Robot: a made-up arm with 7 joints. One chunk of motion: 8 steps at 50 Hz.
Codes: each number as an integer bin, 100 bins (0 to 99) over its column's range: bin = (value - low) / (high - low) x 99, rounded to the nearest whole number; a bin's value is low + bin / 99 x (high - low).
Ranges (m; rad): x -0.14..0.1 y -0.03..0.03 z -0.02..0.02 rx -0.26..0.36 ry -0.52..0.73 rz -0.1..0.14
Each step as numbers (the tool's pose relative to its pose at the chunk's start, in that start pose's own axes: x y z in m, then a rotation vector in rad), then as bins.
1 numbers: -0.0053 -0.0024 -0.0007 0.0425 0.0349 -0.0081
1 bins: 56 46 48 48 44 38
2 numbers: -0.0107 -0.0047 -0.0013 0.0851 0.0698 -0.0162
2 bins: 53 42 46 55 47 35
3 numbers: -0.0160 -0.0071 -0.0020 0.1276 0.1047 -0.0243
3 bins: 51 38 45 62 49 31
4 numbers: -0.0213 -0.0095 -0.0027 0.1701 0.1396 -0.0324
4 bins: 49 34 43 69 52 28
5 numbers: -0.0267 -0.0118 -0.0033 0.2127 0.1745 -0.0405
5 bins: 47 30 41 75 55 25
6 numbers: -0.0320 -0.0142 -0.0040 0.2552 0.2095 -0.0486
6 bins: 45 26 40 82 58 21
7 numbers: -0.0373 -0.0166 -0.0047 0.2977 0.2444 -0.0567
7 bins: 42 22 38 89 61 18
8 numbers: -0.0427 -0.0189 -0.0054 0.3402 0.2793 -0.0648
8 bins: 40 18 36 96 63 15
